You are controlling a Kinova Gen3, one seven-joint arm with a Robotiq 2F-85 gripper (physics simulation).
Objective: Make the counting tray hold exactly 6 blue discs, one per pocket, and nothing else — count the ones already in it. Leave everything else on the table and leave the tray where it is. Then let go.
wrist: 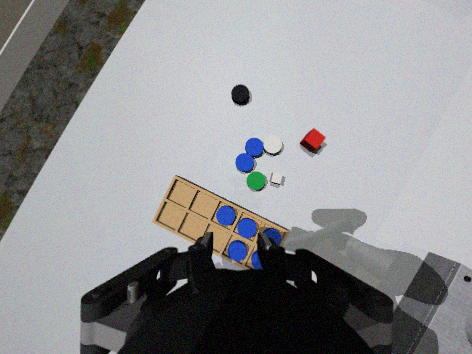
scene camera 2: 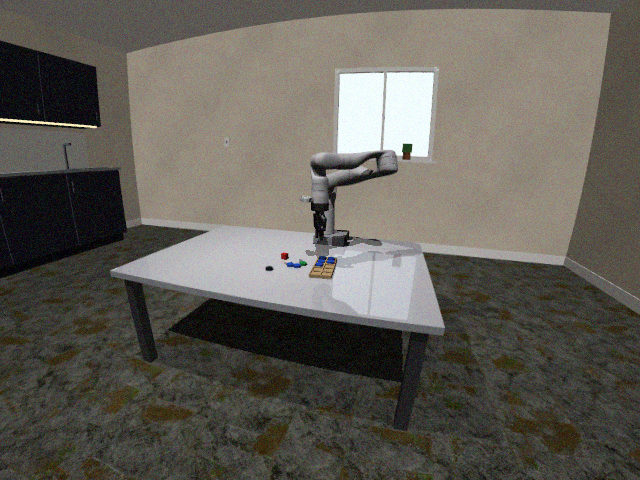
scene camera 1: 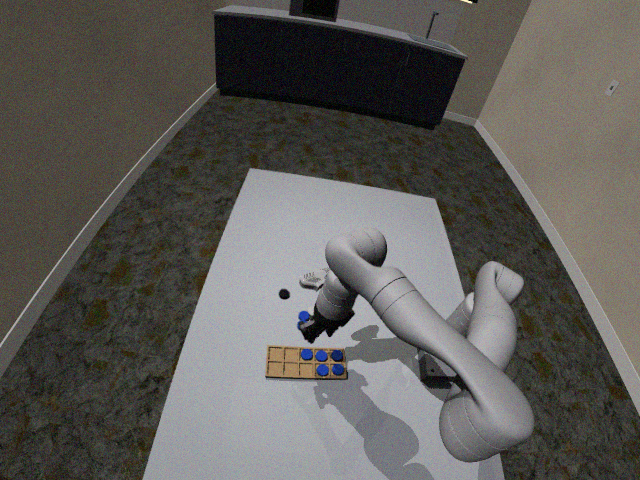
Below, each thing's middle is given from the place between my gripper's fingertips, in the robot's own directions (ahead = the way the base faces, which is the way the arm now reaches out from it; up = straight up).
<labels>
My gripper is now 2 cm short of the wooden counting tray (scene camera 1: 285, 362), 3 cm to the right of it and 12 cm above it.
</labels>
